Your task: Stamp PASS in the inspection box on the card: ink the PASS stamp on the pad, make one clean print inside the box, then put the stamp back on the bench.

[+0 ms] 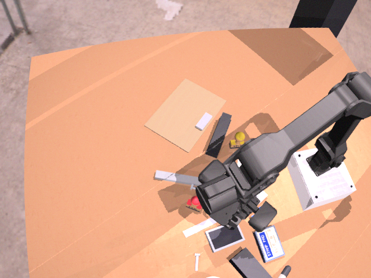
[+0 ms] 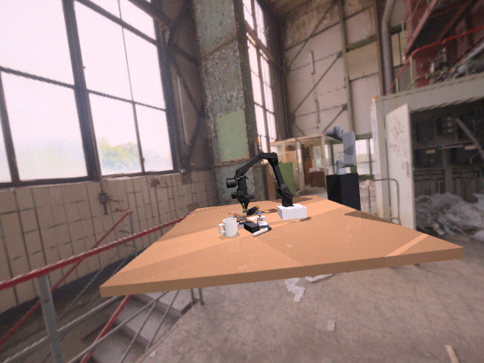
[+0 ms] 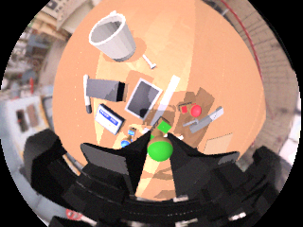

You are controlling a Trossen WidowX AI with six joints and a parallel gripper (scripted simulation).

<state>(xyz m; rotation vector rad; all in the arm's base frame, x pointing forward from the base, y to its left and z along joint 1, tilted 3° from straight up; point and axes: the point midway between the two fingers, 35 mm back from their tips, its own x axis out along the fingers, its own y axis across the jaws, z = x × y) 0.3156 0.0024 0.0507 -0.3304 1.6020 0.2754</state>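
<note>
Right now my gripper tip is 8 cm past the white card, 8 cm to the left of it and 10 cm above it. Round my gripper tip: ink pad: 2 cm ahead, 5 cm to the left, 9 cm below; then red stamp: 6 cm ahead, 6 cm to the right, 8 cm below; then green-knobbed stamp: right at my gripper tip.
</note>
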